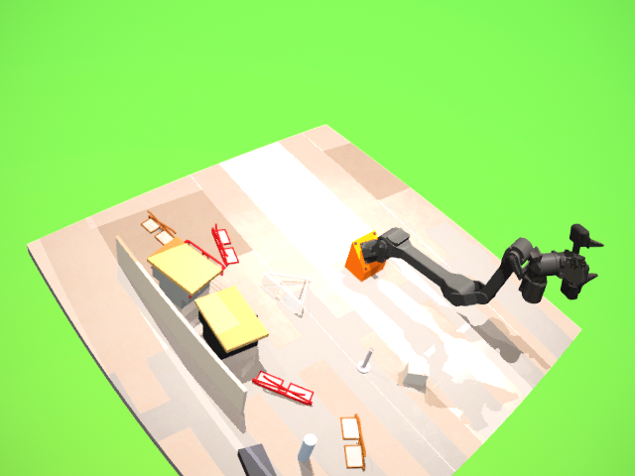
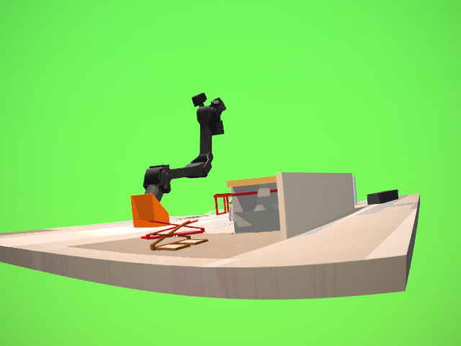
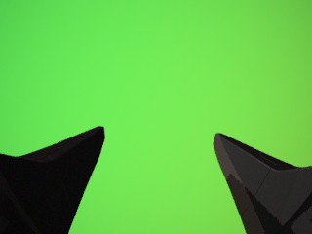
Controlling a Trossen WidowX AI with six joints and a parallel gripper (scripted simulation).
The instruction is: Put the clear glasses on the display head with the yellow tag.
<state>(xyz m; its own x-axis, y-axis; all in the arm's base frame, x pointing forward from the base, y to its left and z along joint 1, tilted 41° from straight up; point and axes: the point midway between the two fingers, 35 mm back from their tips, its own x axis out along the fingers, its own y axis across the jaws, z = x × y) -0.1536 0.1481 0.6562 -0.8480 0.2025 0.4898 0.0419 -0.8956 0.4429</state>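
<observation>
Now: gripper tip 460 mm short of the peg, 440 mm above it and 260 mm to the left of it. Also, from my gripper tip: black display head (710 mm ahead, 500 mm to the right, 410 mm below); then white cube (440 mm below, 360 mm ahead, 160 mm to the right); then dark box (880 mm ahead, 440 mm below, 110 mm to the right).
</observation>
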